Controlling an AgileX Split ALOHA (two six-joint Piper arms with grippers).
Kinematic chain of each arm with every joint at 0, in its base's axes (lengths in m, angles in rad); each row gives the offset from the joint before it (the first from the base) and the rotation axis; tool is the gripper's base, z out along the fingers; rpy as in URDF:
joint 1: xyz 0 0 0.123 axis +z
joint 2: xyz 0 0 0 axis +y
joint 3: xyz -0.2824 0 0.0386 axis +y
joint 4: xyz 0.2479 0 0.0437 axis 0.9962 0 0.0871
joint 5: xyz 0 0 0 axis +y
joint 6: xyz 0.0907 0 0.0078 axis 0.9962 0 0.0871
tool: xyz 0 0 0 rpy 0 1.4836 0
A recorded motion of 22 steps. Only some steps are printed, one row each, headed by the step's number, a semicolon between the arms.
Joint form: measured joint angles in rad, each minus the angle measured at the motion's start. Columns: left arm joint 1, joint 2, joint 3, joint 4, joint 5, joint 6; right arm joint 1, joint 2, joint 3, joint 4, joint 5, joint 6.
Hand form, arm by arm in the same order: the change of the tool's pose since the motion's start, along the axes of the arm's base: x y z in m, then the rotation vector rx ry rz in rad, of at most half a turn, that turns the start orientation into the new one. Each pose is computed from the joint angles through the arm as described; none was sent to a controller.
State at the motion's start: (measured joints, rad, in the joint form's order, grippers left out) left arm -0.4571 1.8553 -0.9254 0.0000 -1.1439 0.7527; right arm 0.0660 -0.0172 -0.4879 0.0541 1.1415 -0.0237
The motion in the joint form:
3: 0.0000 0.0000 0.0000 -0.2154 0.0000 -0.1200; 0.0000 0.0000 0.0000 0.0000 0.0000 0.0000
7: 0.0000 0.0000 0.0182 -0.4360 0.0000 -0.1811; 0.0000 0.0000 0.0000 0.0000 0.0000 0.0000
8: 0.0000 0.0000 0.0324 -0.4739 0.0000 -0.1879; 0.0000 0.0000 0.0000 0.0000 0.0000 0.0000
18: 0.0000 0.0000 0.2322 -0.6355 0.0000 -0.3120; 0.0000 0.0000 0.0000 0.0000 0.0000 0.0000
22: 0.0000 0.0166 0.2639 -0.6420 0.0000 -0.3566; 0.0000 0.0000 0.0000 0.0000 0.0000 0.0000
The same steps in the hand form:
3: 0.0065 0.0165 -0.0013 -0.2363 0.1031 0.1252; 0.0000 0.0000 0.0000 0.0000 0.0000 0.0000
7: 0.0077 0.0352 -0.0099 -0.4193 0.1859 0.2766; 0.0000 0.0000 0.0000 0.0000 0.0000 0.0000
8: 0.0060 0.0391 -0.0145 -0.4411 0.2068 0.3068; 0.0000 0.0000 0.0000 0.0000 0.0000 0.0000
18: -0.0277 0.0684 -0.0660 -0.5383 0.4080 0.4638; 0.0000 0.0000 0.0000 0.0000 0.0000 0.0000
22: -0.0333 0.0716 -0.0782 -0.5563 0.4504 0.4774; 0.0000 0.0000 0.0000 0.0000 0.0000 0.0000

